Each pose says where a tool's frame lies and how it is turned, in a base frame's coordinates. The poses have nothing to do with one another.
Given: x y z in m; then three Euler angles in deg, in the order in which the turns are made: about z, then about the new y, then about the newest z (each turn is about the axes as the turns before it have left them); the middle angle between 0 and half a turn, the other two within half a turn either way.
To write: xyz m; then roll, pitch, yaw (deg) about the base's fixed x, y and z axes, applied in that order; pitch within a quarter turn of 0, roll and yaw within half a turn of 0. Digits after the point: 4 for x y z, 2 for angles.
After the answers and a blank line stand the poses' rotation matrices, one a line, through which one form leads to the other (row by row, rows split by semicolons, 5 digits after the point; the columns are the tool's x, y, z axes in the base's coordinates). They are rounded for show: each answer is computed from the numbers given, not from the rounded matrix.
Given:
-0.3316, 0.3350, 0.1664, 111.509, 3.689, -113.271
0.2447, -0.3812, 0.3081, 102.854, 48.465, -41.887
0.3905, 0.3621, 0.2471, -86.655, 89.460, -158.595
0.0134, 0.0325, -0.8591, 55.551, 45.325, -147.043
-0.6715, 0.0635, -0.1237, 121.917, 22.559, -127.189
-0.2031, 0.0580, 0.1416, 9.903, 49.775, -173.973
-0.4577, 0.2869, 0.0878, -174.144, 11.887, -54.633
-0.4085, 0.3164, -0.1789, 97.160, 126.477, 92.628
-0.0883, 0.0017, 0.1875, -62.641, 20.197, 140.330
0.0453, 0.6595, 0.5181, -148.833, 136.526, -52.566
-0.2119, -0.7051, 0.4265, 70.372, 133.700, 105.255
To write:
-0.3316, 0.3350, 0.1664, -3.39, -1.46, -1.72
0.2447, -0.3812, 0.3081, -37.01, 33.87, 49.33
0.3905, 0.3621, 0.2471, -88.52, -68.59, -178.03
0.0134, 0.0325, -0.8591, -28.82, -36.63, -81.77
-0.6715, 0.0635, -0.1237, -18.31, -13.41, -3.10
-0.2031, 0.0580, 0.1416, -7.08, -49.40, -160.81
-0.4577, 0.2869, 0.0878, -9.74, 6.85, 130.64
-0.4085, 0.3164, -0.1789, 126.51, -2.11, -174.40
-0.0883, 0.0017, 0.1875, 13.22, -15.41, 75.89
0.0453, 0.6595, 0.5181, -143.03, 24.72, 92.11
-0.2119, -0.7051, 0.4265, 134.73, -10.97, 149.70

0.99923 0.03145 -0.02359; -0.02999 0.99776 0.05986; 0.02542 -0.05911 0.99793
0.54111 -0.82430 -0.16653; 0.62980 0.26600 0.72979; -0.55727 -0.49978 0.66308
-0.36485 -0.92924 0.05835; -0.01253 -0.05776 -0.99825; 0.93098 -0.36494 0.00942
0.11489 0.90829 0.40225; -0.79422 -0.15924 0.58640; 0.59667 -0.38685 0.70308
0.97132 0.12411 -0.20282; -0.05263 0.94403 0.32563; 0.23189 -0.30562 0.92348
-0.61459 0.23783 0.75214; -0.21388 -0.96799 0.13131; 0.75929 -0.08017 0.64579
-0.64664 -0.73475 -0.20491; 0.75342 -0.65721 -0.02102; -0.11922 -0.16797 0.97856
-0.99456 -0.02853 -0.10022; -0.09746 0.59496 0.79783; 0.03687 0.80325 -0.59450
0.23497 -0.95897 0.15866; 0.93497 0.17836 -0.30663; 0.26575 0.22039 0.93851
-0.03351 0.80764 -0.58872; 0.90773 -0.22189 -0.35608; -0.41821 -0.54633 -0.72569
-0.84764 0.47172 0.24285; 0.49529 0.53942 0.68096; 0.19022 0.69749 -0.69088

